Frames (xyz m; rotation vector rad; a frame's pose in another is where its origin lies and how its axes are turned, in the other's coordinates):
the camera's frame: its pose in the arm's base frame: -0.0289 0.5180 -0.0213 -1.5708 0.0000 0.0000
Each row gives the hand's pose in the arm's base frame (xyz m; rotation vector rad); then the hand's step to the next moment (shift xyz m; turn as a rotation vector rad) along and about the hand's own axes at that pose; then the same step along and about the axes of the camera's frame.
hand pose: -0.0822 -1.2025 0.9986 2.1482 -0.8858 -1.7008
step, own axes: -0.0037 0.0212 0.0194 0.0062 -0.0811 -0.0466
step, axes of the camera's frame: -0.0251 -0.0091 -0.0111 0.0691 0.0365 0.0519
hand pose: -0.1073 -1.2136 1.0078 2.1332 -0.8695 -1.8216
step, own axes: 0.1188 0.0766 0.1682 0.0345 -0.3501 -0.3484
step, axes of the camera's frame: -0.1753 0.0962 -0.0910 0.4387 0.1318 0.1879
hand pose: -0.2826 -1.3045 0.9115 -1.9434 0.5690 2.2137
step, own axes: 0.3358 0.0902 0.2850 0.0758 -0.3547 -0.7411
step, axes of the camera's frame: -0.3469 0.2849 -0.0246 0.7969 0.2097 0.0411
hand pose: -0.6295 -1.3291 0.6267 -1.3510 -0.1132 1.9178
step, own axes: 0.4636 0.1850 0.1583 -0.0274 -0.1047 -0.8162
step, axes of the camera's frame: -0.2951 0.3743 0.2168 0.7402 0.2825 -0.2240
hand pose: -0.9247 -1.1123 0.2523 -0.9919 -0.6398 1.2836
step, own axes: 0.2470 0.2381 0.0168 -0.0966 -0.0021 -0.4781
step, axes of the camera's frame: -0.0776 0.2330 0.2402 0.3884 0.2070 -0.2102
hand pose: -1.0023 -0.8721 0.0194 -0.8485 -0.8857 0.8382
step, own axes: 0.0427 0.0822 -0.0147 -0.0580 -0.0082 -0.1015
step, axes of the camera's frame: 0.0088 0.0648 0.0672 0.0700 0.0484 -0.0806
